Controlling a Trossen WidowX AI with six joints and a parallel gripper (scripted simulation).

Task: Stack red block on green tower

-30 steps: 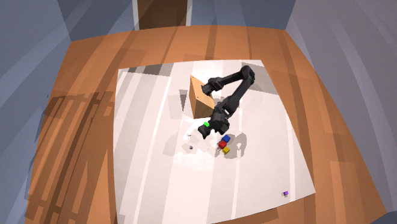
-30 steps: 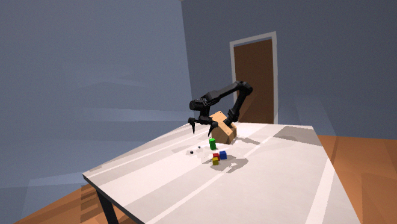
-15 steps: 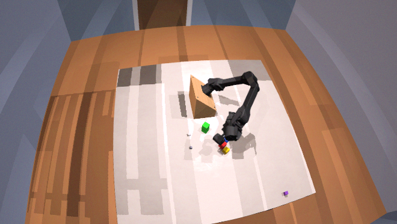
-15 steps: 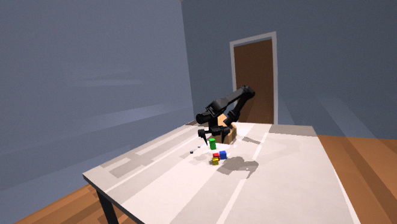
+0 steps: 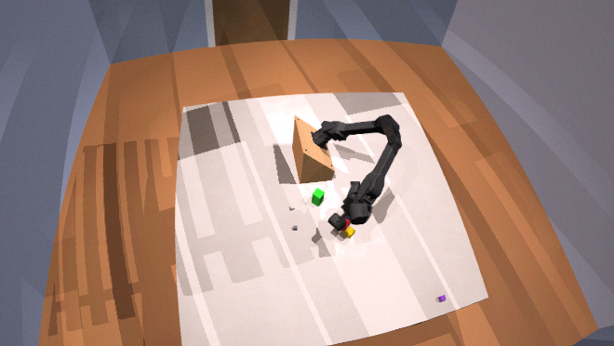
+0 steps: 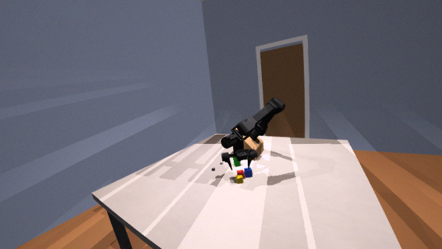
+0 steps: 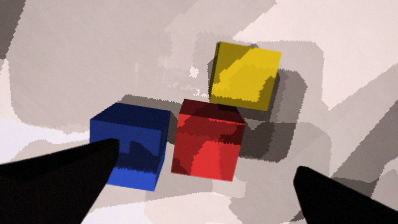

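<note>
Now: gripper tip 3 cm above the red block. From my gripper tip the other things lie so: small purple cube 43 cm ahead, 34 cm to the left, 4 cm below; then blue block 4 cm behind, 3 cm to the left, 3 cm below; then yellow block 4 cm ahead, 1 cm to the left, 3 cm below.
</note>
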